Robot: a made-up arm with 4 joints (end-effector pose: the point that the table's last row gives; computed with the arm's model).
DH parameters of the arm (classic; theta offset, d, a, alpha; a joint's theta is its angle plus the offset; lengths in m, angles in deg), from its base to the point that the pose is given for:
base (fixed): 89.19 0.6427 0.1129 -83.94
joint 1: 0 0.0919 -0.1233 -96.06
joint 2: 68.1 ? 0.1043 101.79
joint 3: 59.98 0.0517 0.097 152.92
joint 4: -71 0.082 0.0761 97.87
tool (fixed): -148.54 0.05 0 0
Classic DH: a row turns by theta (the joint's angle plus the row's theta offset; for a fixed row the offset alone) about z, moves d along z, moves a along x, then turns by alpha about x.
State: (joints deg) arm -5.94 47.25 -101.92 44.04
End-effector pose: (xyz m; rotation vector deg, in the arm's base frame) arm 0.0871 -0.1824 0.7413 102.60 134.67 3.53
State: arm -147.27 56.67 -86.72 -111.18
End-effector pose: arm -0.0606 0.1842 0.4237 114.42 16.61 -25.91
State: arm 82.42 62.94 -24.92 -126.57
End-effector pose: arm 0.0730 0.2139 0.8983 -69.07 47.69 -27.44
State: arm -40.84 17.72 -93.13 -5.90
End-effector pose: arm 0.0805 -0.0582 0.5811 -38.94 -113.14 -31.29
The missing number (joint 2, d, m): -0.0619
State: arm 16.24 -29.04 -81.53 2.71
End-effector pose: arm 0.0731 0.1224 0.6896 -4.46 -133.95 60.54
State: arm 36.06 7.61 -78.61 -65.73
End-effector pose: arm 0.0238 0.0657 0.7855 -63.46 -46.40 57.53
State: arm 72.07 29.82 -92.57 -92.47
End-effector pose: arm -0.0036 0.1826 0.8233 -104.70 -28.73 40.36
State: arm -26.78 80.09 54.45 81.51
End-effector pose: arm -0.0768 0.0279 0.4898 -12.97 -66.26 -40.63
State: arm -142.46 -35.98 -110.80 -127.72
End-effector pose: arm -0.0947 0.0794 0.4779 98.94 -84.84 -24.09
